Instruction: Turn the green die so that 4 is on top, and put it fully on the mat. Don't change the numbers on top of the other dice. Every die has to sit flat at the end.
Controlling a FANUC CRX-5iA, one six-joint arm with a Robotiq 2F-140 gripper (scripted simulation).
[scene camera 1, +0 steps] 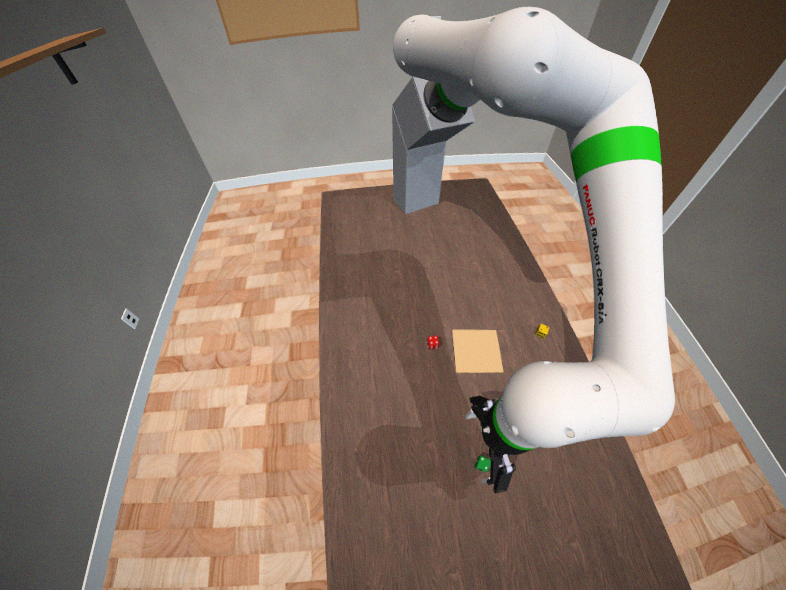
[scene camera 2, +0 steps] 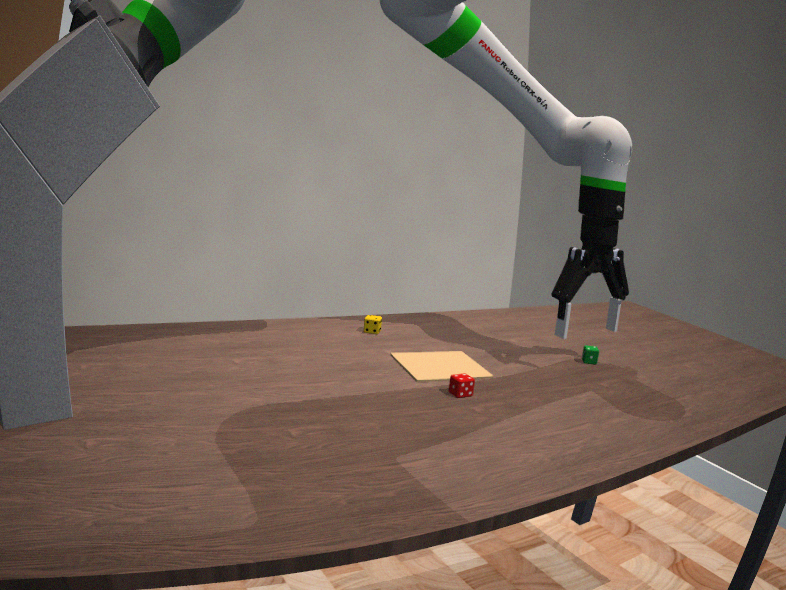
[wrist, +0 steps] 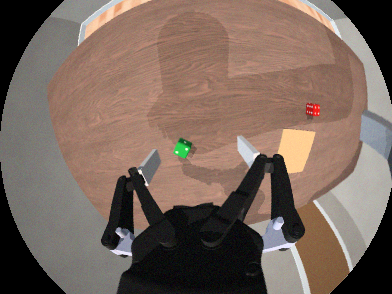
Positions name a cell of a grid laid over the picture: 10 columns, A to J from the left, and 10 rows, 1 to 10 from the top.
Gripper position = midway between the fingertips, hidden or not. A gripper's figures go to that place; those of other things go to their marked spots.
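Labels:
My gripper (scene camera 1: G8) is 0.77 m from the lens, and there is a tan mat (scene camera 1: G6) in the scene too. The mat lies 0.92 m from the lens.

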